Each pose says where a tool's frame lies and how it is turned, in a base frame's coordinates. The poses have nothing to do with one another.
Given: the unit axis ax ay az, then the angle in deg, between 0 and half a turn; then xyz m.
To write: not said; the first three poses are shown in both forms.
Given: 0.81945, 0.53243, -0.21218, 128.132, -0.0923, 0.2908, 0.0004
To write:
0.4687, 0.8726, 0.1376, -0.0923
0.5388, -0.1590, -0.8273, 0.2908
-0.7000, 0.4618, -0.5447, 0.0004
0, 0, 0, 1

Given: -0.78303, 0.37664, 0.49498, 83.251, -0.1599, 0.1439, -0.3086
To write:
0.6586, -0.7518, 0.0320, -0.1599
0.2313, 0.2427, 0.9421, 0.1439
-0.7161, -0.6131, 0.3337, -0.3086
0, 0, 0, 1

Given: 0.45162, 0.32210, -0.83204, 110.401, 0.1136, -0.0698, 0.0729
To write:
-0.0735, 0.9760, -0.2049, 0.1136
-0.5837, -0.2087, -0.7847, -0.0698
-0.8087, 0.0619, 0.5850, 0.0729
0, 0, 0, 1

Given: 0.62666, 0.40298, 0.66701, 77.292, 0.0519, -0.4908, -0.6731
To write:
0.5263, -0.4537, 0.7191, 0.0519
0.8477, 0.3467, -0.4016, -0.4908
-0.0671, 0.8210, 0.5670, -0.6731
0, 0, 0, 1

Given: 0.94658, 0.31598, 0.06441, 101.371, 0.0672, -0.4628, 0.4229
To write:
0.8755, 0.2949, 0.3828, 0.0672
0.4212, -0.0776, -0.9036, -0.4628
-0.2368, 0.9524, -0.1922, 0.4229
0, 0, 0, 1

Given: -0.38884, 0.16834, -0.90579, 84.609, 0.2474, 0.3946, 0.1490
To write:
0.2309, 0.8425, 0.4867, 0.2474
-0.9611, 0.1196, 0.2490, 0.3946
0.1515, -0.5253, 0.8373, 0.1490
0, 0, 0, 1

